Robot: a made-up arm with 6 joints. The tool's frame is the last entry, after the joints.
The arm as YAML. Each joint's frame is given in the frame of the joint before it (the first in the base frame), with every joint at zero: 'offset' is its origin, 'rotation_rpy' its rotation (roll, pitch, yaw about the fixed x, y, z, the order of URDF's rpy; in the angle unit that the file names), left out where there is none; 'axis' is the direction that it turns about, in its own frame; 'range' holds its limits. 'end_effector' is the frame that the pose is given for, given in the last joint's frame.
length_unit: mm
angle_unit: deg
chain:
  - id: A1
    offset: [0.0, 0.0, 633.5]
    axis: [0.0, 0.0, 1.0]
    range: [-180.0, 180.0]
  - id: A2
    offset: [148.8, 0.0, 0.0]
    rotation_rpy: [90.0, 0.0, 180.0]
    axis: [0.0, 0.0, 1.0]
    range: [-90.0, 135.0]
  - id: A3
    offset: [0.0, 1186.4, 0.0]
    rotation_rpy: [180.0, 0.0, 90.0]
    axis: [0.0, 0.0, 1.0]
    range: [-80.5, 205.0]
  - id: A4
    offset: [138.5, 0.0, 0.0]
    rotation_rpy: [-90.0, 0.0, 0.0]
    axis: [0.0, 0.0, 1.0]
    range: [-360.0, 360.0]
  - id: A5
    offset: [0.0, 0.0, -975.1]
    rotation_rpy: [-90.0, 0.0, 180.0]
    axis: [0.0, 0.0, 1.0]
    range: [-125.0, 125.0]
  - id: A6
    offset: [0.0, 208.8, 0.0]
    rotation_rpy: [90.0, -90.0, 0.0]
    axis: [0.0, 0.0, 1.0]
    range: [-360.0, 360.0]
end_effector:
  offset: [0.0, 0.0, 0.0]
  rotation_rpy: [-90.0, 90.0, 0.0]
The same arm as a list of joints. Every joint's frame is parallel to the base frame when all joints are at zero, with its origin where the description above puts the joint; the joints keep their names.
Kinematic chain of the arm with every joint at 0, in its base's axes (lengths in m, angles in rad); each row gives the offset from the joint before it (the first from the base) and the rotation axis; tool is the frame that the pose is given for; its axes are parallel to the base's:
A1: xyz 0.0000 0.0000 0.6335 axis +z
A2: xyz 0.1488 0.0000 0.0000 axis +y
A3: xyz 0.0000 0.0000 1.1864 axis -y
A4: xyz 0.0000 0.0000 0.1385 axis -x
A5: xyz 0.9751 0.0000 0.0000 axis -y
A6: xyz 0.2088 0.0000 0.0000 axis -x
tool: xyz 0.0000 0.0000 0.0000
Joint limits (rad, base to tool): -3.1416..3.1416 -1.5708..2.3562 -1.4050..3.5779 -6.2832..6.2832 -2.1817..2.1817 -6.2832..6.2832

